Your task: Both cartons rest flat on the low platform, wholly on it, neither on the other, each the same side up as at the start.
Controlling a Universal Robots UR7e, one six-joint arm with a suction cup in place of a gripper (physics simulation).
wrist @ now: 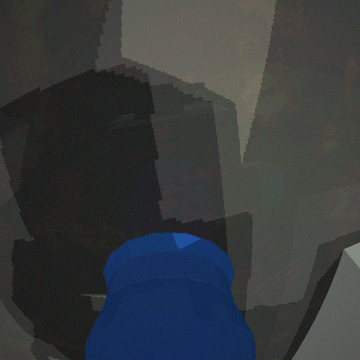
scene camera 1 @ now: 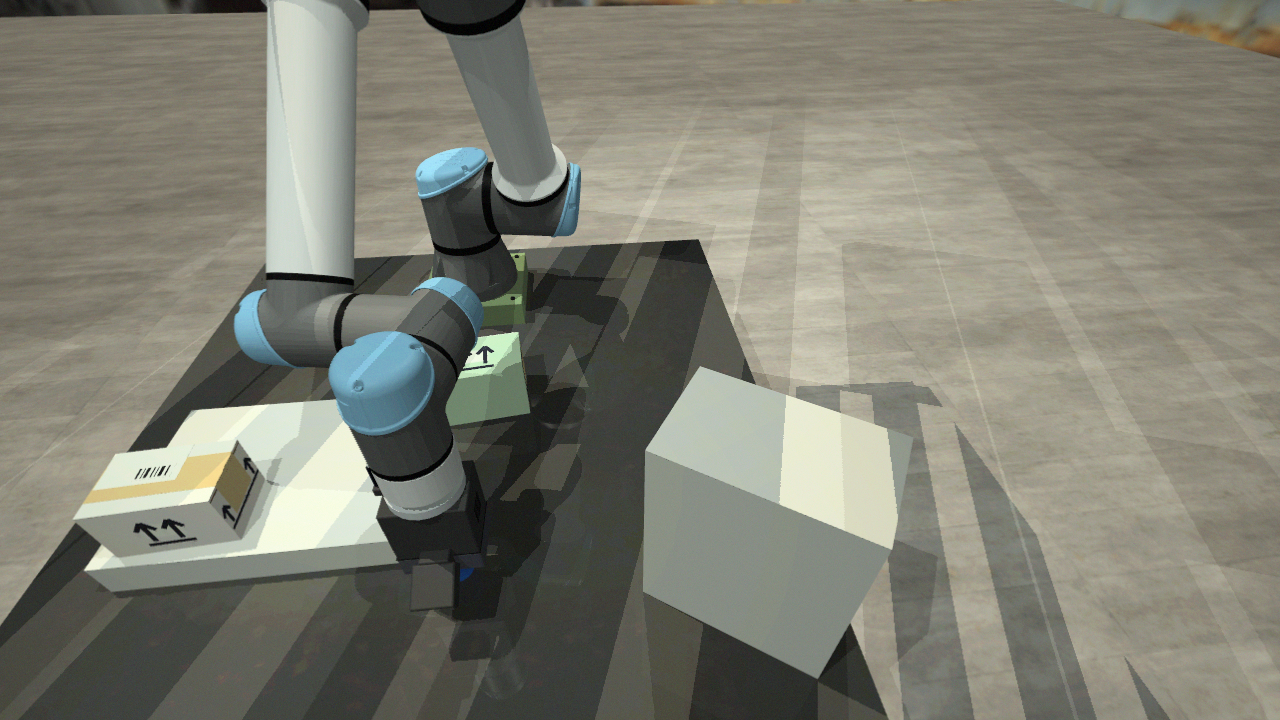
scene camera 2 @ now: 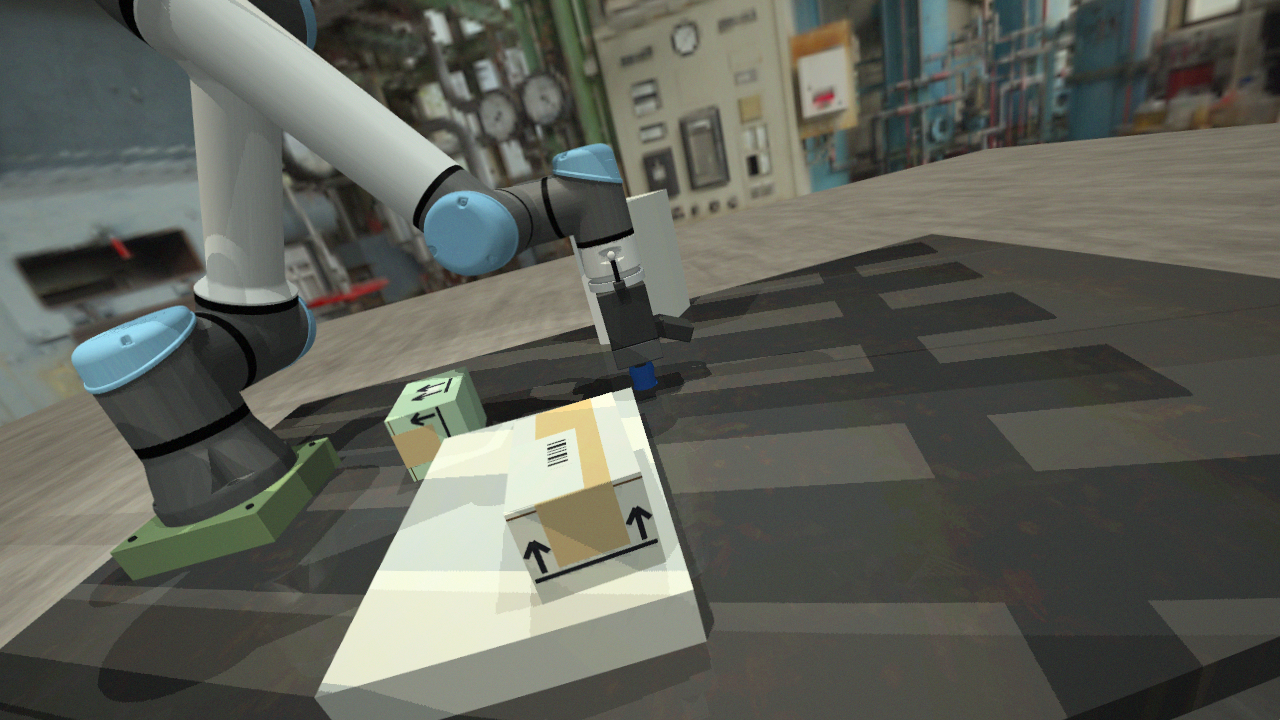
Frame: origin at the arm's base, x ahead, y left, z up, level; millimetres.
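Where they show: hand at its tool point: (wrist: 168, 283) (scene camera 2: 645, 384); arm's base at its link origin: (scene camera 1: 476, 279) (scene camera 2: 233, 486).
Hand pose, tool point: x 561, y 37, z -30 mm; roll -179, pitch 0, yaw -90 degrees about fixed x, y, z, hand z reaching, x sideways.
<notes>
Each offset is from my tool point to the top centre of the thing. "spot": to the spot under its first point.
A white carton with tan tape {dx -77, dy -305, dz +109 mm} (scene camera 1: 165, 497) (scene camera 2: 550, 483) rests flat on the low white platform {dx -139, dy -234, dz +34 mm} (scene camera 1: 268, 565) (scene camera 2: 537, 673), near one end, its side arrows pointing up. A green carton {dx -286, dy -1, dz +75 mm} (scene camera 1: 487, 398) (scene camera 2: 466, 404) stands on the dark mat off the platform, arrows on its top face and sideways arrows on one side; the arm partly hides it in scene camera 1. My gripper, a blue suction cup (scene camera 1: 466, 574) (scene camera 2: 643, 376) (wrist: 170, 260), is open and carries nothing. It hangs low above the mat, beyond the platform's other end, apart from both cartons.
A tall pale block {dx +48, dy +325, dz +236 mm} (scene camera 1: 769, 519) (scene camera 2: 664, 255) stands beyond the gripper, on the side away from the platform. The arm's green base (scene camera 1: 508, 308) (scene camera 2: 205, 546) is behind the green carton. A pale grey edge {spot: dx -53, dy -73, dz -1 mm} (wrist: 337, 310) shows at the wrist view's lower right; I cannot tell whose.
</notes>
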